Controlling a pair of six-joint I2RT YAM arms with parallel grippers.
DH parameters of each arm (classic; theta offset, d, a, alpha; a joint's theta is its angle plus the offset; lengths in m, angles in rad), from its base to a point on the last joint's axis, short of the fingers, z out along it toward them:
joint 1: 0 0.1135 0.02 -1.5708
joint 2: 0 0 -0.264 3.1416
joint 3: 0.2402 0 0.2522 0
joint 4: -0.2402 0 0.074 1.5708
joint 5: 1.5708 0 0 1.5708
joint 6: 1.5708 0.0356 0 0
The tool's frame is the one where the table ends.
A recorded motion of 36 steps. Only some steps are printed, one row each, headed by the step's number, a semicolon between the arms.
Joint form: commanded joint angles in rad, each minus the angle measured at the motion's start. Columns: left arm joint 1, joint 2, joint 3, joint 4, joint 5, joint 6; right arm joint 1, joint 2, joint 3, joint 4, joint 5, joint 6.
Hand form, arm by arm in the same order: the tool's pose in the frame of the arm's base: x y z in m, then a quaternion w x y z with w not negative. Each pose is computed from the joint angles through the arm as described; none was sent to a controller.
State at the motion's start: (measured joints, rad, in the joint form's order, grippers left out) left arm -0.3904 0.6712 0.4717 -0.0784 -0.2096 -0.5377; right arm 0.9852 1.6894 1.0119 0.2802 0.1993 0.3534
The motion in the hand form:
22: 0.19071 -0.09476 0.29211 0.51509 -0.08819 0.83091 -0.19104; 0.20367 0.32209 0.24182 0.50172 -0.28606 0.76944 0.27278
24: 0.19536 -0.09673 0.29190 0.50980 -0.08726 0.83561 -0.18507; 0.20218 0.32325 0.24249 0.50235 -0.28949 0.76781 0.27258
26: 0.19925 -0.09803 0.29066 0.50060 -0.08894 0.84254 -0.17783; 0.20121 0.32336 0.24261 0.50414 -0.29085 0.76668 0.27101
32: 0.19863 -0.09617 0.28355 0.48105 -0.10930 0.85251 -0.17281; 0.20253 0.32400 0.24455 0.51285 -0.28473 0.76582 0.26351
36: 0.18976 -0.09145 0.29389 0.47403 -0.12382 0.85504 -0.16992; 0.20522 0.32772 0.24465 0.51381 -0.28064 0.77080 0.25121
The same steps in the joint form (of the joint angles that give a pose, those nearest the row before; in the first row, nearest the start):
22: -0.1087 0.2561 0.2616 -0.1467 -0.0192 -0.0239; 0.0364 -0.0213 0.0255 -0.0093 -0.0422 -0.1526
24: -0.1066 0.2830 0.2778 -0.1535 -0.0204 -0.0205; 0.0414 -0.0216 0.0276 -0.0106 -0.0410 -0.1578
26: -0.1036 0.3074 0.2934 -0.1721 -0.0220 -0.0232; 0.0441 -0.0232 0.0255 -0.0083 -0.0366 -0.1624
32: -0.0985 0.3125 0.2861 -0.2093 -0.0283 -0.0669; 0.0443 -0.0208 0.0323 -0.0039 -0.0121 -0.1673
36: -0.1009 0.2758 0.3197 -0.3000 -0.0426 -0.0968; 0.0456 -0.0037 0.0575 -0.0255 0.0133 -0.1682

